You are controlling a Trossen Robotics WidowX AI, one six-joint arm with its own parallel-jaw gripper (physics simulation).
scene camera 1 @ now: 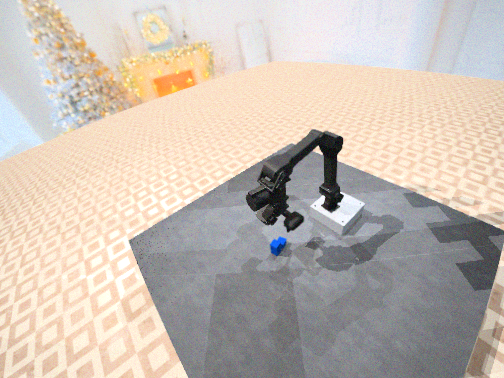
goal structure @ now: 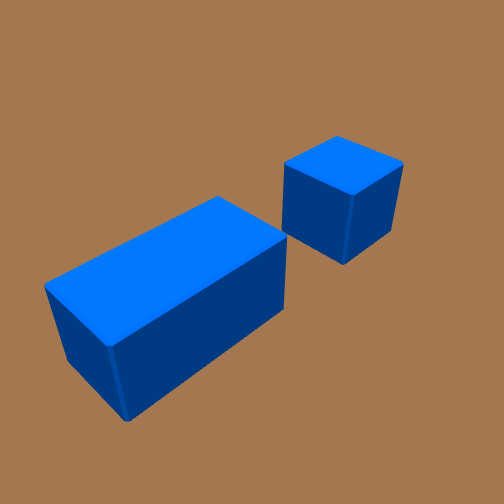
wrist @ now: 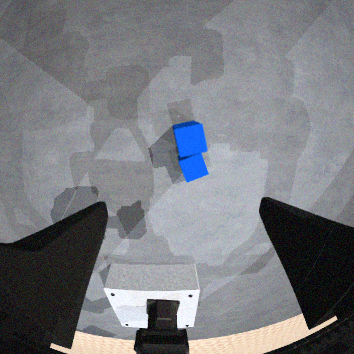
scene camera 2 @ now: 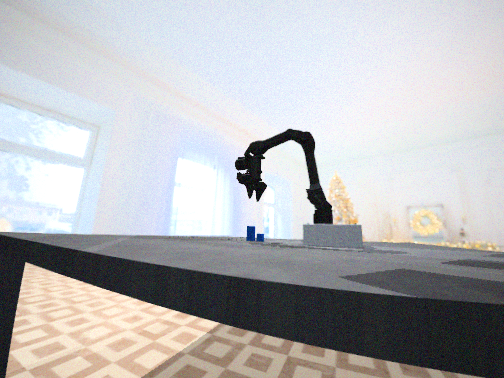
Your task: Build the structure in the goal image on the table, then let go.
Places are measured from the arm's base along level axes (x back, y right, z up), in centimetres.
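Pixels of known places: gripper, fingertip midpoint: point(scene camera 1: 279, 225) point(wrist: 185, 208) point(scene camera 2: 253, 200); arm's base at its link origin: point(scene camera 1: 330, 206) point(wrist: 161, 306) point(scene camera 2: 323, 225).
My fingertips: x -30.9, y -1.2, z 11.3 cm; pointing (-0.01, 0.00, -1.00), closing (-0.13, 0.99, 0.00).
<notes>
Ahead of a thing's pixels: the offset from my fingertips to its middle. Level surfaces: height alone.
A taller blue block {dy +1.5, dx -1.9, dz -15.2 cm} point(scene camera 1: 275, 247) point(scene camera 2: 251, 233) point(wrist: 190, 139) stands upright on the dark grey table {dz -18.5 cm} point(scene camera 1: 240, 320) point(scene camera 2: 165, 255). It is about two cubes high; no seam can be made out. A lower blue cube {dy +2.9, dx +2.3, dz -16.9 cm} point(scene camera 1: 282, 241) point(scene camera 2: 260, 237) point(wrist: 194, 168) sits on the table close beside it, on the side towards the robot base, turned at a slight angle. Whether they touch is hard to tell. My gripper point(scene camera 1: 281, 225) point(scene camera 2: 254, 199) point(wrist: 185, 208) is open and empty, pointing down, well above the blocks. In the wrist view the blocks lie beyond the fingertips.
The white robot base point(scene camera 1: 337, 215) point(scene camera 2: 332, 236) point(wrist: 152, 280) stands on the table near the blocks. The black arm point(scene camera 1: 300, 150) point(scene camera 2: 310, 160) arches up from it. Dark shadows and patches lie across the table. The table's edges drop to a patterned floor point(scene camera 1: 100, 300) point(scene camera 2: 100, 325).
</notes>
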